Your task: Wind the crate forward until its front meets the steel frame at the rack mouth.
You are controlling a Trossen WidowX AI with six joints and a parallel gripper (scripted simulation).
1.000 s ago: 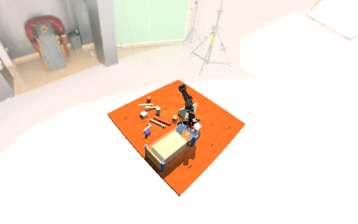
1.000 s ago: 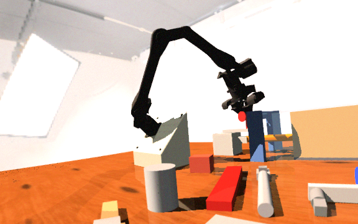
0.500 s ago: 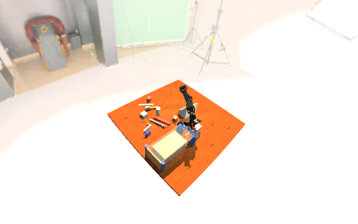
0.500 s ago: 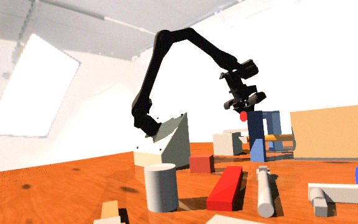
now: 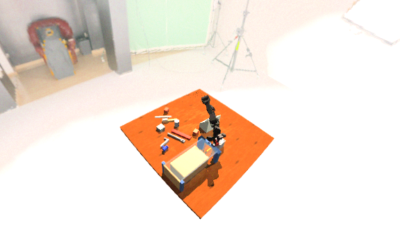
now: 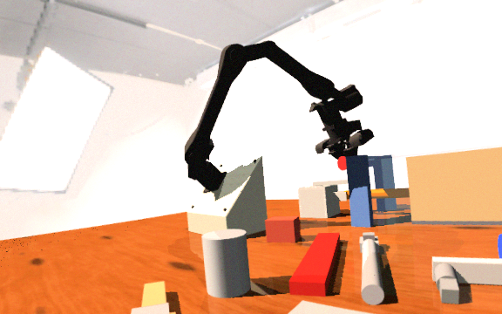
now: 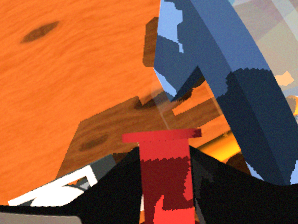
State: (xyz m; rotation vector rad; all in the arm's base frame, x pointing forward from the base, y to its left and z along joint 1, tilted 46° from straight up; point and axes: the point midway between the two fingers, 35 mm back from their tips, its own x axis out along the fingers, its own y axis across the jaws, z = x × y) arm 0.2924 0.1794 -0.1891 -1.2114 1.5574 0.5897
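Now: the frame 50 mm ahead of my gripper tip, 40 mm to the right of it and 30 mm below it. Round my gripper tip: winch (120 mm behind, 40 mm to the right, 100 mm below); red knob (10 mm behind, 20 mm to the right); clear-panelled cubby (300 mm ahead, 50 mm to the right, 20 mm below).
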